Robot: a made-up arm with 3 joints.
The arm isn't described. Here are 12 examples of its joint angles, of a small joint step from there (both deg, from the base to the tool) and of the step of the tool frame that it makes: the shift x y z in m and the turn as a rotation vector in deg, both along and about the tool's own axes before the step.
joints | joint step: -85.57 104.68 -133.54 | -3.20 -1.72 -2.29
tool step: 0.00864 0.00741 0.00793 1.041 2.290 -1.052
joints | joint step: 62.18 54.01 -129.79 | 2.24 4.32 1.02
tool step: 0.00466 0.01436 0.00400 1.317 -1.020 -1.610
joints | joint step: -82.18 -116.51 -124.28 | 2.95 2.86 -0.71
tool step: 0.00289 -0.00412 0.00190 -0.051 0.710 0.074
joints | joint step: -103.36 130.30 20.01 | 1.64 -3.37 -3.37
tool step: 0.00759 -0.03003 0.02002 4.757 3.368 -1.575
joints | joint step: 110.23 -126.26 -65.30 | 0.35 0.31 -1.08
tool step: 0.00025 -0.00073 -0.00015 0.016 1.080 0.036
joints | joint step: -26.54 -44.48 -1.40 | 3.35 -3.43 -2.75
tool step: -0.00030 -0.03654 0.01944 6.773 2.747 0.328
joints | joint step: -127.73 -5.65 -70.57 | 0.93 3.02 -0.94
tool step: 0.00879 0.01283 -0.00313 -0.679 0.940 -1.977
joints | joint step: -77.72 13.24 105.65 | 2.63 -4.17 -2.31
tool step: 0.02384 -0.03467 -0.00677 -1.702 2.307 -6.584
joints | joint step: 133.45 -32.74 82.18 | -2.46 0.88 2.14
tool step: -0.01048 0.01560 -0.00130 -0.393 -2.139 3.317
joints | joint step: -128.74 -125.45 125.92 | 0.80 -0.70 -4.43
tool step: 0.00438 -0.00953 -0.00323 -0.833 4.430 -1.248
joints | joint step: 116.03 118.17 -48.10 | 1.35 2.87 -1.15
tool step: 0.00293 0.00789 -0.00262 -1.004 1.150 -1.142
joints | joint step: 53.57 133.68 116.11 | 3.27 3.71 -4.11
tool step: 0.00336 -0.00018 -0.00176 0.179 4.110 0.402
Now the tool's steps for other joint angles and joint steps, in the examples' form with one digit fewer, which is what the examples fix.
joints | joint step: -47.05 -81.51 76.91 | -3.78 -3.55 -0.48
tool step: 0.0056 0.0027 0.0013 -0.05 0.48 0.22
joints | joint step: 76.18 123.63 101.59 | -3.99 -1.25 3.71
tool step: -0.0182 0.0166 0.0039 0.64 -3.71 2.67
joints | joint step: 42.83 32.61 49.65 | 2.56 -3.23 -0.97
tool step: 0.0174 -0.0292 0.0146 3.79 0.97 -4.38
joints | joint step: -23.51 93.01 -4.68 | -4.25 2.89 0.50
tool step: 0.0031 0.0357 -0.0381 -7.12 -0.50 -0.55
